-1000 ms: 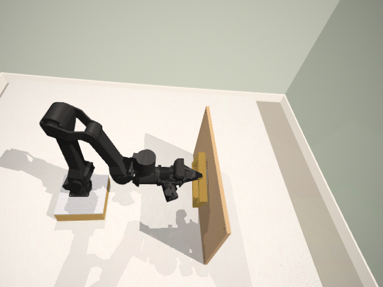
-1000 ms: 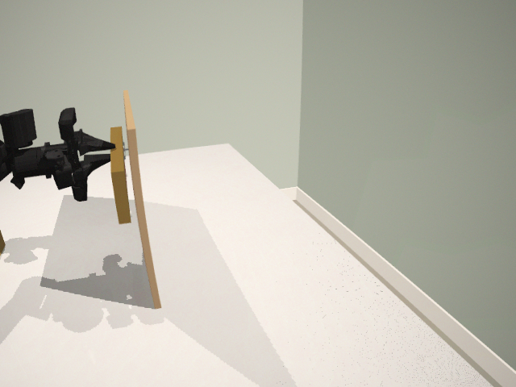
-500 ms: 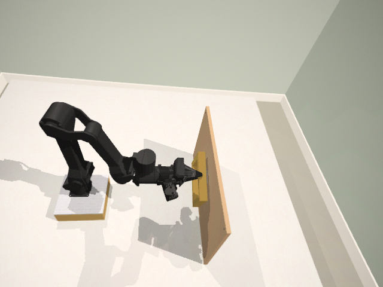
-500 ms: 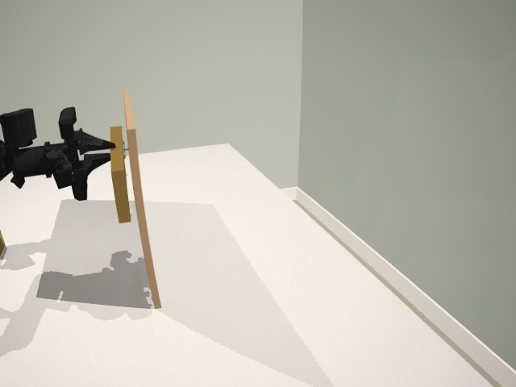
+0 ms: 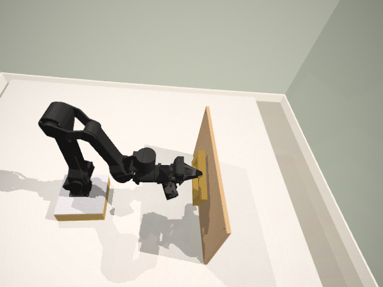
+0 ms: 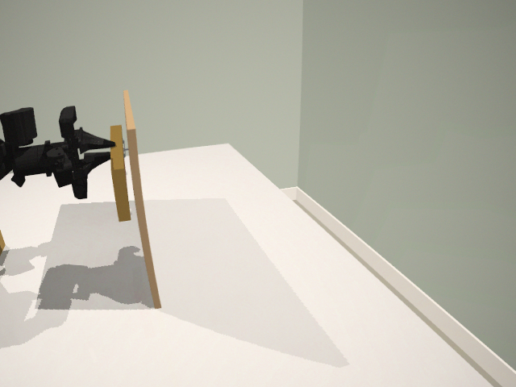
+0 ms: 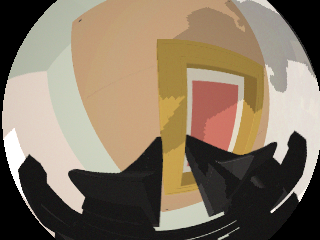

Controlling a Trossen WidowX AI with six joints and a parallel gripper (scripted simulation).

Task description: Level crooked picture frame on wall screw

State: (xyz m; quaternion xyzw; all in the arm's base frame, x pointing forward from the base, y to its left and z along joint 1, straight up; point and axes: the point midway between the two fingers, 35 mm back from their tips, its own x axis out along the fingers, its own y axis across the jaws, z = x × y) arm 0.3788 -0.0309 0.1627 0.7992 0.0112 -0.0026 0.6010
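Right now the yellow picture frame is 50 mm below my gripper tip, 10 mm to the left of it and 10 mm ahead of it. Also, from my gripper tip: wall board (70 mm below, 20 mm ahead, 10 mm to the left).
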